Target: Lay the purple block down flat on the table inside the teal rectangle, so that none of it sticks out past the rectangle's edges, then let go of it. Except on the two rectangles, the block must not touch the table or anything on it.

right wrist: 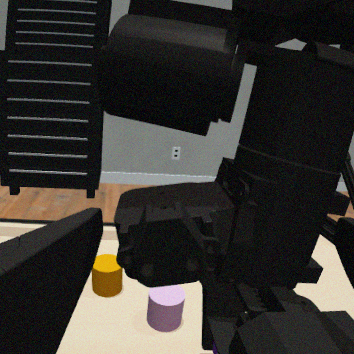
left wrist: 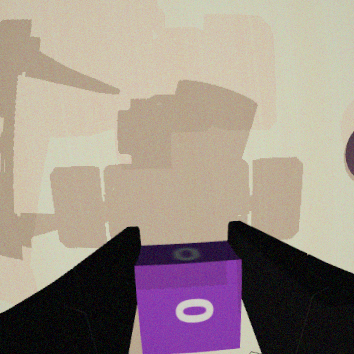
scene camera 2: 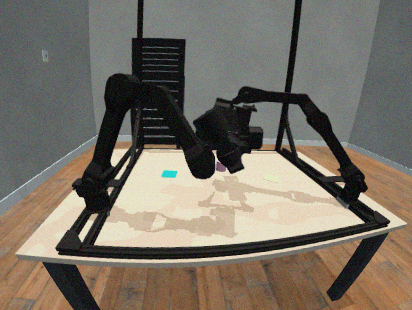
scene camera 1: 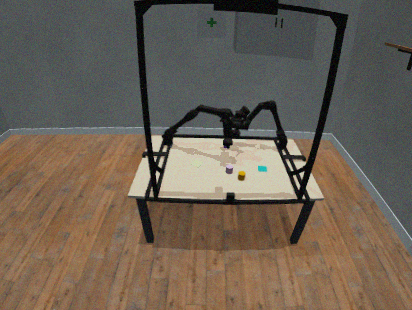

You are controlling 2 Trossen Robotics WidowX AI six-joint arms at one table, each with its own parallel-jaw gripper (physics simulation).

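Places are measured from the left arm's base along level axes (x ahead, y up, z right), in metres.
Where they show: left gripper, fingertip midpoint: (left wrist: 183, 235) (scene camera 1: 228, 147); right gripper, fingertip midpoint: (right wrist: 222, 225); left arm's base, origin of the base link: (scene camera 2: 348, 199) (scene camera 1: 168, 143); right arm's base, origin of the base link: (scene camera 2: 98, 206) (scene camera 1: 282, 147).
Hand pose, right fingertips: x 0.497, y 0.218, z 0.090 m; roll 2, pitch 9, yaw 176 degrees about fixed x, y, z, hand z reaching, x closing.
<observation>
Each offset is from my right fingertips to the top centre of the thing. "spot": to the spot under its first point.
My left gripper (left wrist: 183, 235) (scene camera 1: 227, 143) is shut on the purple block @[dx -0.048, dy -0.113, dz +0.040 m] (left wrist: 189, 300) (scene camera 1: 226, 146), which carries a white 0, and holds it above the table. In scene camera 2 the right arm hides them. My right gripper is open and empty, high above the table, close to the left arm's wrist; whether they touch, I cannot tell. The teal rectangle @[spot: dx +0.216, dy -0.236, dz +0.134 m] (scene camera 1: 262, 169) (scene camera 2: 169, 174) lies flat, right of the held block in scene camera 1, with nothing on it.
A pink-purple cylinder @[dx -0.014, dy -0.192, dz +0.189 m] (scene camera 1: 229, 170) (scene camera 2: 221, 167) (left wrist: 351, 155) (right wrist: 165, 311) stands near the table's middle. A yellow cylinder @[dx +0.067, dy -0.193, dz +0.251 m] (scene camera 1: 241, 176) (right wrist: 107, 277) stands beside it, towards the teal rectangle. A pale yellow-green rectangle @[spot: dx -0.235, dy -0.237, dz +0.120 m] (scene camera 1: 197, 163) (scene camera 2: 271, 178) lies on the opposite side. The two wrists crowd together above the table.
</observation>
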